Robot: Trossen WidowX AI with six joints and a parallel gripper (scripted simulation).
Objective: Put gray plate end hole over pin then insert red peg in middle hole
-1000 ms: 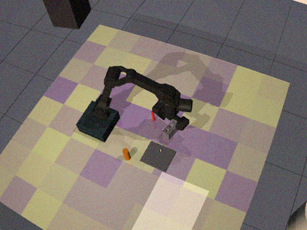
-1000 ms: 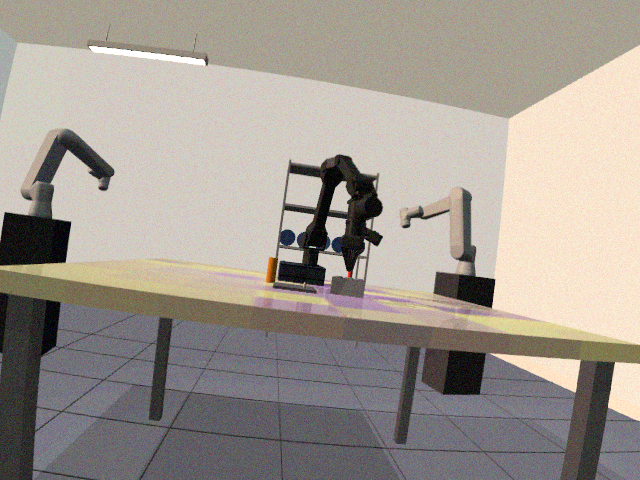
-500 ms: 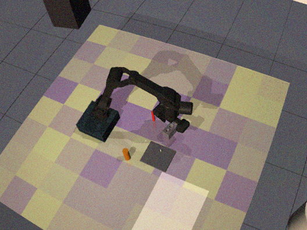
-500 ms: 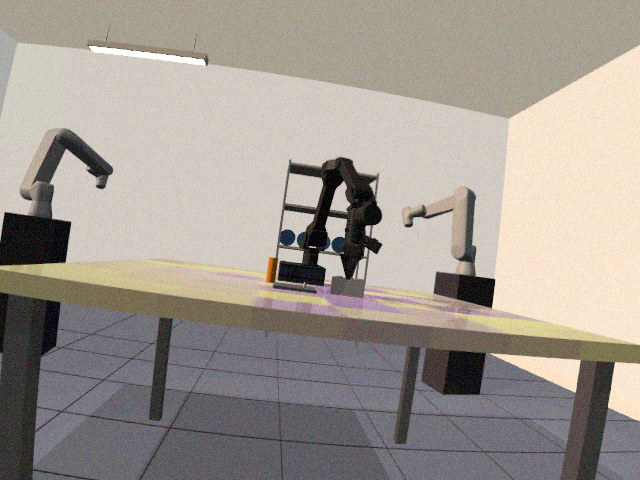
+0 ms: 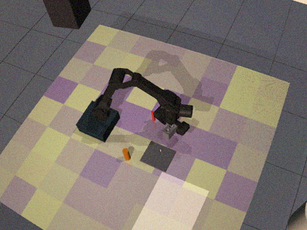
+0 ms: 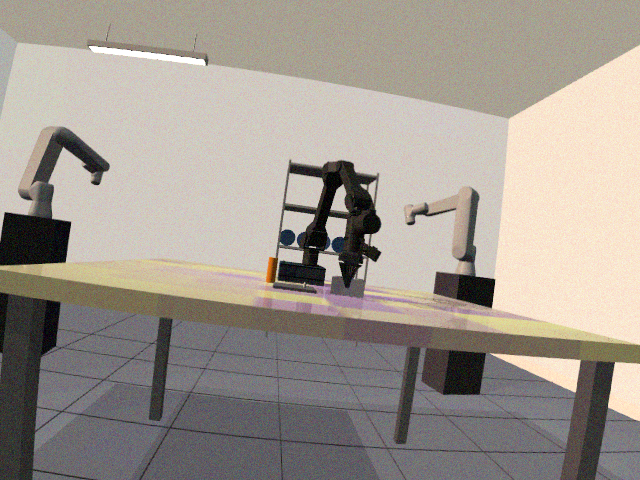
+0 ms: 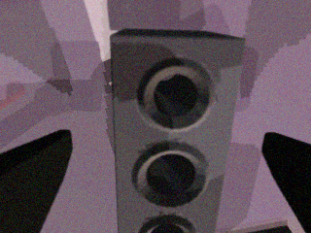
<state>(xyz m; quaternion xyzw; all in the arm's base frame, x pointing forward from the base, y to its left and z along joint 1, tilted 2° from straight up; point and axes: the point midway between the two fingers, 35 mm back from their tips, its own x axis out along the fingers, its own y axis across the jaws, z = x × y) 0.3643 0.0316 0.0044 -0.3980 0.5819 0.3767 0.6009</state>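
The gray plate is 1 cm above my gripper tip. From my gripper tip the other things lie so: dark flat base: 3 cm behind, 14 cm to the right, 2 cm below; then orange cylinder: 17 cm behind, 20 cm to the right, 2 cm above; then red peg: 11 cm behind, 4 cm to the left, 2 cm above.
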